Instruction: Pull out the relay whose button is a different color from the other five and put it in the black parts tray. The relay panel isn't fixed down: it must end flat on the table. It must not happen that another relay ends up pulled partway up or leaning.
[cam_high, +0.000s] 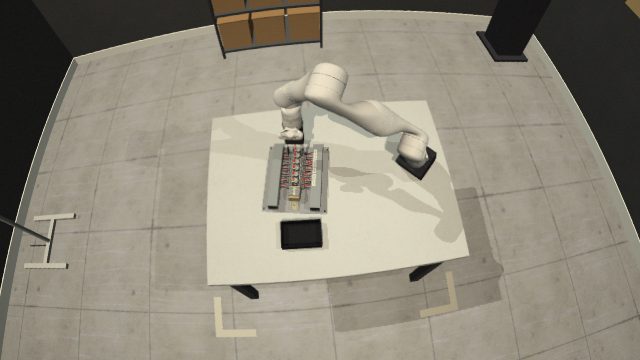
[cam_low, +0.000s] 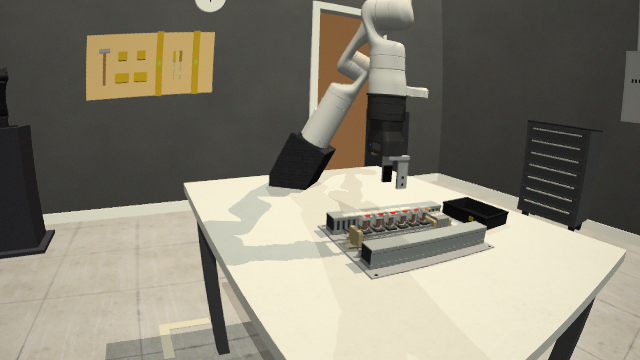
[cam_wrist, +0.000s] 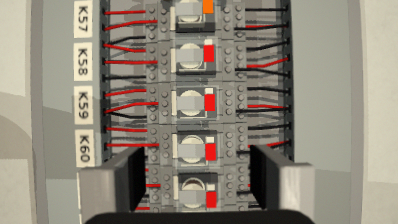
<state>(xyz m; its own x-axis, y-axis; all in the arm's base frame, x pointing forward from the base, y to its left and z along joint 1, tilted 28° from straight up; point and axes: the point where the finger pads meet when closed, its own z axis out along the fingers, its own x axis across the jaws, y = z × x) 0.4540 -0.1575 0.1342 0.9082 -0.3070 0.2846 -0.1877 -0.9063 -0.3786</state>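
Right now the clear relay is 2 cm ahead of my hand, 9 cm to the left of it and 9 cm below it. Round my hand: black parts tray: 3 cm ahead, 31 cm to the left, 13 cm below; relay panel: 1 cm ahead, 5 cm to the left, 12 cm below.
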